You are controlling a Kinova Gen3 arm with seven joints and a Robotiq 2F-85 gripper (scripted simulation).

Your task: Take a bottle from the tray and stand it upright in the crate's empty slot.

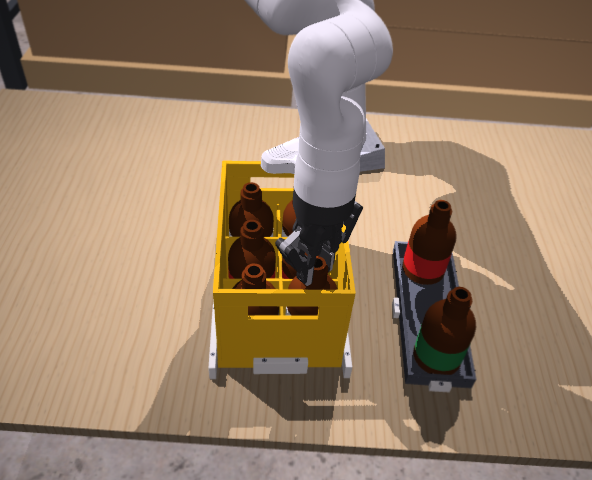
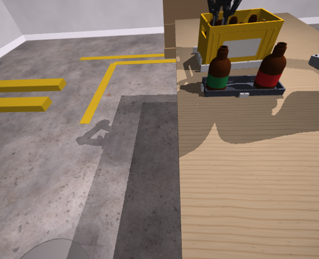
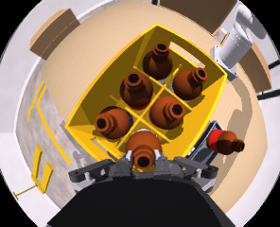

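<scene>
The yellow crate lies 90 mm behind my hand, 40 mm to the right of it and 90 mm below it. From my hand the other things lie so: red-labelled bottle (130 mm behind, 220 mm to the left, 90 mm below); then green-banded bottle (40 mm ahead, 200 mm to the left, 90 mm below); then tray (50 mm behind, 210 mm to the left, 160 mm below).
</scene>
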